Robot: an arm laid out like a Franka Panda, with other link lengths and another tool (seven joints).
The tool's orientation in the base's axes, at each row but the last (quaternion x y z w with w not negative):
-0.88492 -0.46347 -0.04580 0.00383
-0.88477 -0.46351 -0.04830 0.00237
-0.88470 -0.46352 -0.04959 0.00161
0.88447 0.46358 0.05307 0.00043
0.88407 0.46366 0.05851 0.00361
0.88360 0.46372 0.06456 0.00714
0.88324 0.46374 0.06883 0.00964
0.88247 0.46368 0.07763 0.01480
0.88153 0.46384 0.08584 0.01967
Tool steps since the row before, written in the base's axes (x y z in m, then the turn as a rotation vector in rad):
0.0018 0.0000 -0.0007 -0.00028 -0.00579 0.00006
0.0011 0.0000 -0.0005 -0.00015 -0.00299 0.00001
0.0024 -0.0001 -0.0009 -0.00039 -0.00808 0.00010
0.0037 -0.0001 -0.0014 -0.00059 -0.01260 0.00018
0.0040 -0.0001 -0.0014 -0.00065 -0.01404 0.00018
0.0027 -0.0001 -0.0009 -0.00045 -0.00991 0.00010
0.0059 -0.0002 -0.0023 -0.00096 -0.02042 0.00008
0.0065 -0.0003 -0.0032 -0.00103 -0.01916 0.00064
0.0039 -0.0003 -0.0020 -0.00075 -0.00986 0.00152
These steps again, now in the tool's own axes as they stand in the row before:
0.0010 0.0015 0.0008 -0.00490 0.00307 -0.00037
0.0006 0.0009 0.0006 -0.00254 0.00158 -0.00017
0.0012 0.0020 0.0011 -0.00684 0.00429 -0.00053
0.0019 0.0030 0.0017 -0.01065 0.00671 -0.00084
0.0020 0.0032 0.0018 -0.01186 0.00748 -0.00092
0.0013 0.0022 0.0012 -0.00837 0.00529 -0.00062
0.0029 0.0048 0.0030 -0.01728 0.01085 -0.00116
0.0030 0.0052 0.0041 -0.01622 0.01014 -0.00167
0.0017 0.0031 0.0026 -0.00831 0.00517 -0.00207

